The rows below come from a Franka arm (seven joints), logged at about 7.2 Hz.
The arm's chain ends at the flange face. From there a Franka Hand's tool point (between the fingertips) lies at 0.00 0.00 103.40 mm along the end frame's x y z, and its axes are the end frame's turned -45 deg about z.
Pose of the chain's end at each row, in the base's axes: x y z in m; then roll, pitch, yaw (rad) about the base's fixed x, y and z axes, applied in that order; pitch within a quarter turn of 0, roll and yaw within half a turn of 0:
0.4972 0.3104 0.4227 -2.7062 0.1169 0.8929
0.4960 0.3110 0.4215 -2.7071 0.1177 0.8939
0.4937 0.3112 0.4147 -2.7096 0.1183 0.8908
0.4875 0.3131 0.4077 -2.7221 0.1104 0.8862
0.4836 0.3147 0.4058 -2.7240 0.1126 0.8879
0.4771 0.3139 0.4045 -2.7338 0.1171 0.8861
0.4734 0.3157 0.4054 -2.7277 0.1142 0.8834
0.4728 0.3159 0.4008 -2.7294 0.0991 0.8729
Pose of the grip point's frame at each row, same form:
0.4564 0.3292 0.3296 -2.7435 -0.2154 1.6088
0.4552 0.3297 0.3284 -2.7437 -0.2142 1.6099
0.4531 0.3298 0.3215 -2.7452 -0.2121 1.6075
0.4483 0.3317 0.3138 -2.7601 -0.2099 1.6074
0.4444 0.3329 0.3119 -2.7600 -0.2070 1.6093
0.4383 0.3312 0.3102 -2.7645 -0.1972 1.6095
0.4344 0.3337 0.3113 -2.7618 -0.2034 1.6056
0.4350 0.3353 0.3065 -2.7733 -0.2136 1.5976

